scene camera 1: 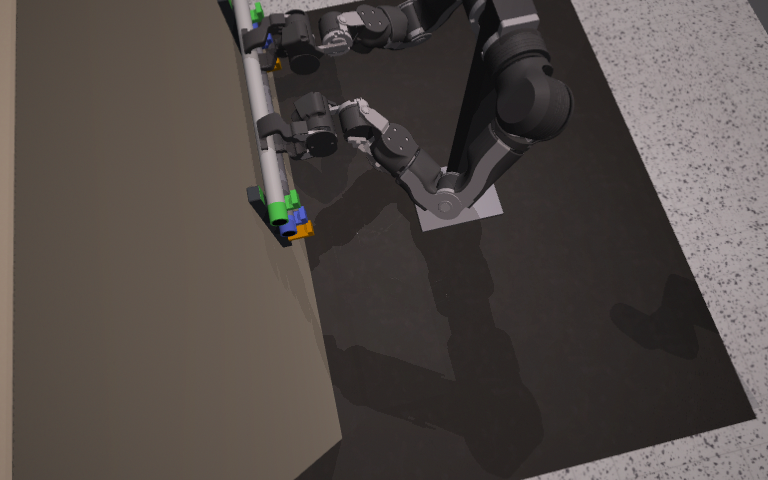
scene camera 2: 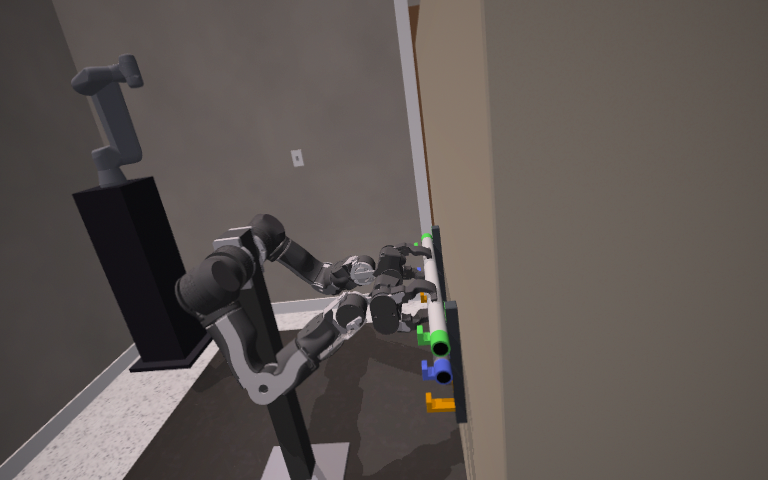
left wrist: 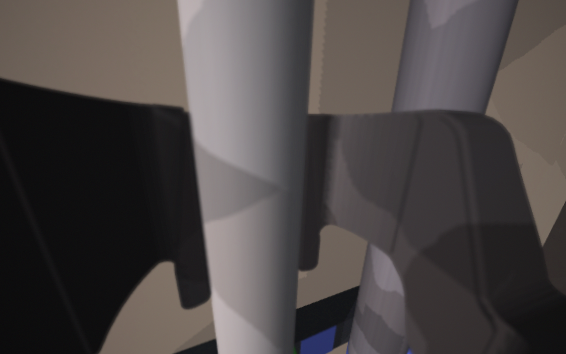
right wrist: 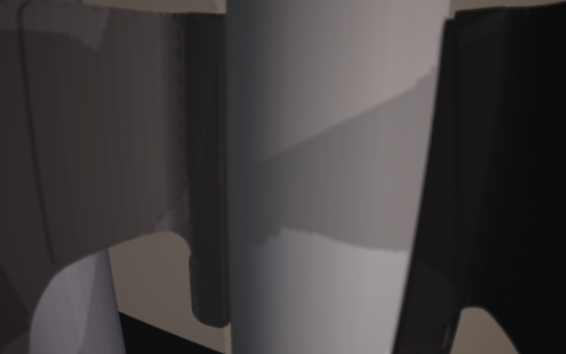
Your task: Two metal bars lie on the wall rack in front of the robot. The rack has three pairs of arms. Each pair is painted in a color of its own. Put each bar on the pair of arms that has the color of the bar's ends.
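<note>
The green-ended bar (scene camera 1: 256, 90) (scene camera 2: 432, 274) (left wrist: 247, 100) is level, at the topmost, green pair of arms (scene camera 1: 292, 199) (scene camera 2: 420, 335), between their raised tips and the rack plates. Whether it rests fully on them I cannot tell. My left gripper (scene camera 1: 266, 136) (scene camera 2: 425, 263) (left wrist: 250, 200) and right gripper (scene camera 1: 254, 50) (scene camera 2: 431, 305) (right wrist: 327, 175) are both shut on it. The blue-ended bar (scene camera 1: 288, 229) (scene camera 2: 443, 363) (left wrist: 450, 60) (right wrist: 75, 300) lies on the blue arms (scene camera 1: 301, 215) (scene camera 2: 425, 370) below. The far ends are partly hidden.
The orange arms (scene camera 1: 305, 229) (scene camera 2: 438, 404) carry no bar and are lowest. Dark rack plates (scene camera 1: 256, 194) (scene camera 2: 459, 362) stand against the beige wall (scene camera 1: 169, 283) (scene camera 2: 623, 226). A second grey arm (scene camera 2: 116, 121) stands on a black pedestal (scene camera 2: 107, 254) at the far left.
</note>
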